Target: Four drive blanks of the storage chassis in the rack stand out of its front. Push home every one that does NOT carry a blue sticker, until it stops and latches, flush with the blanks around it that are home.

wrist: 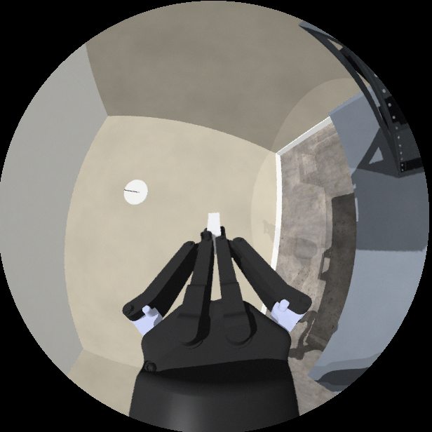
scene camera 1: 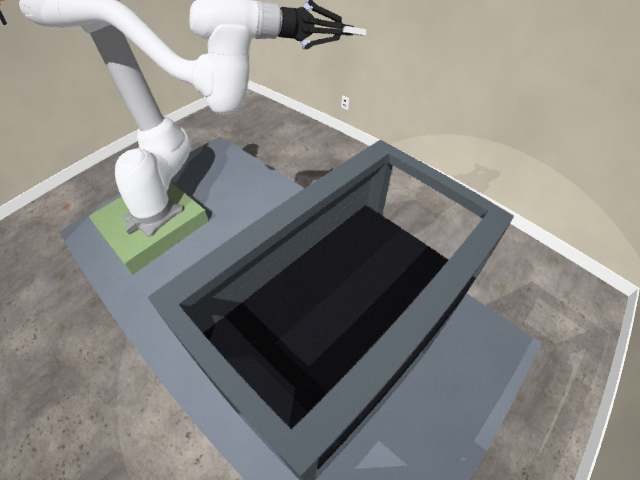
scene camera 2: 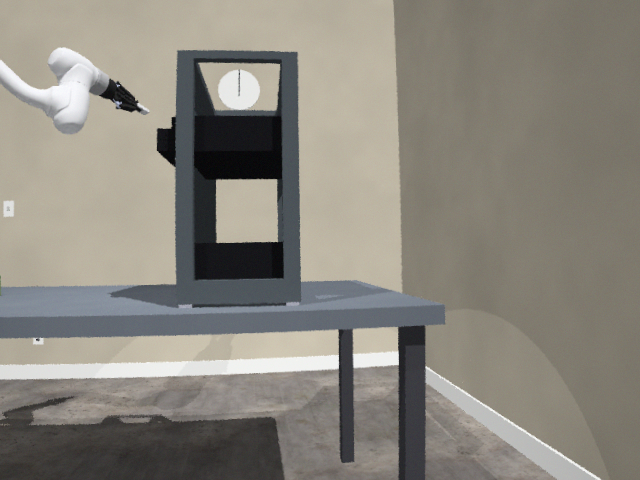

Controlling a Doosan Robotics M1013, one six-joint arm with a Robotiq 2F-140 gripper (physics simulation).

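Where they show: gripper, fingertip midpoint: (scene camera 1: 363,32) (scene camera 2: 146,112); arm's base at its link origin: (scene camera 1: 153,214).
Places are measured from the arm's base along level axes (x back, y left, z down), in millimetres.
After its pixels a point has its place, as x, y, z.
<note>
The rack (scene camera 1: 268,222) @[-768, -152, -553] (scene camera 2: 185,217) @[-737, -353, -147] is a grey open frame on the table. A black chassis (scene camera 1: 330,263) @[-831, -65, -398] (scene camera 2: 237,133) @[-861, -345, -354] is mounted in its upper part, and another black unit (scene camera 2: 237,260) @[-860, -339, -44] sits low in it. A black block (scene camera 2: 165,140) @[-690, -310, -338] juts out on the rack's left side in scene camera 2; whether it is one blank or several, I cannot tell. The blanks' faces and any blue sticker cannot be made out. My gripper (scene camera 1: 355,31) @[-589, 478, -640] (scene camera 2: 144,110) @[-589, 478, -640] (wrist: 214,220) is shut and empty. In scene camera 2 it appears left of the rack and above the jutting block, apart from both.
The rack stands on the blue-grey table (scene camera 1: 465,372) @[-1233, 110, 65] (scene camera 2: 320,315) @[-1017, -503, 76]. The arm's base is bolted to a green block (scene camera 1: 116,229) @[68, -140, -2] on the same table. A white wall clock (scene camera 2: 238,89) (wrist: 135,192) shows behind. In the wrist view the rack is at the upper right edge.
</note>
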